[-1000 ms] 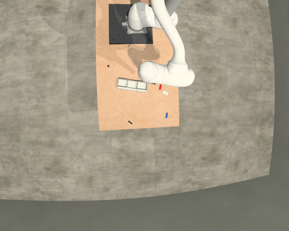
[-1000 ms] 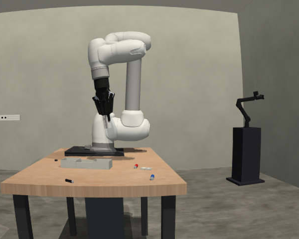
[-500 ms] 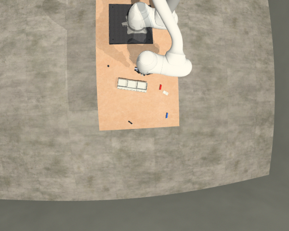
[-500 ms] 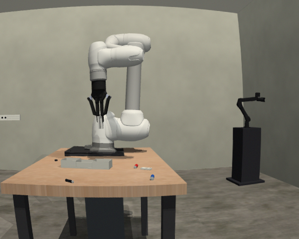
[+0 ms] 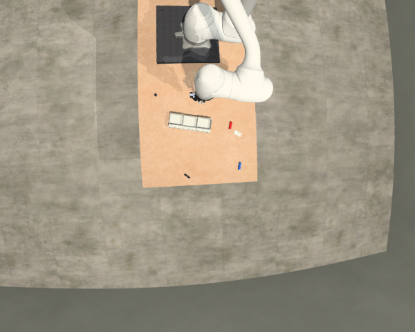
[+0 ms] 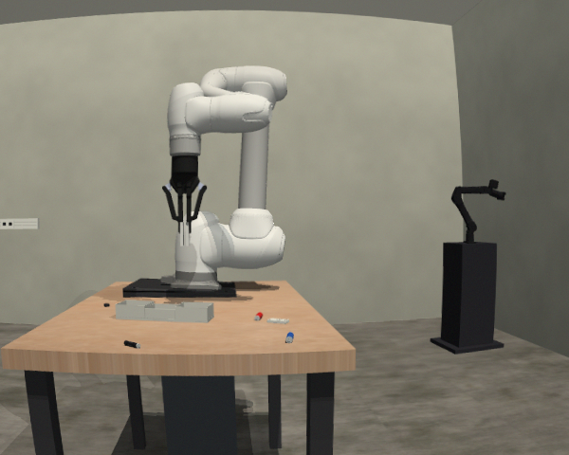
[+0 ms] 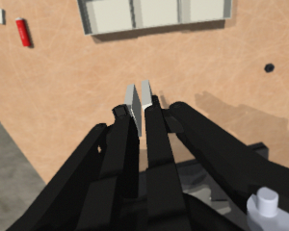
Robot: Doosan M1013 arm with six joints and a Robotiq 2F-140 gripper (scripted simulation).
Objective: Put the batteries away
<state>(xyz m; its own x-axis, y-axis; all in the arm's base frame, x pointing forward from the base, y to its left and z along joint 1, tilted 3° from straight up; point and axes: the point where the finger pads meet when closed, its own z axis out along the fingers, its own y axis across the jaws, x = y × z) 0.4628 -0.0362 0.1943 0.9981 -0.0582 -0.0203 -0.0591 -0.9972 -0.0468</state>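
The grey bin row lies 200 mm below my hand, 90 mm ahead of it and 60 mm to the right of it. The rest, counted from my hand: red battery (210 mm below, 190 mm to the left, 130 mm ahead); small white flat piece (230 mm to the left, 210 mm below, 180 mm ahead); small black round thing (250 mm to the right, 220 mm below, 100 mm behind).
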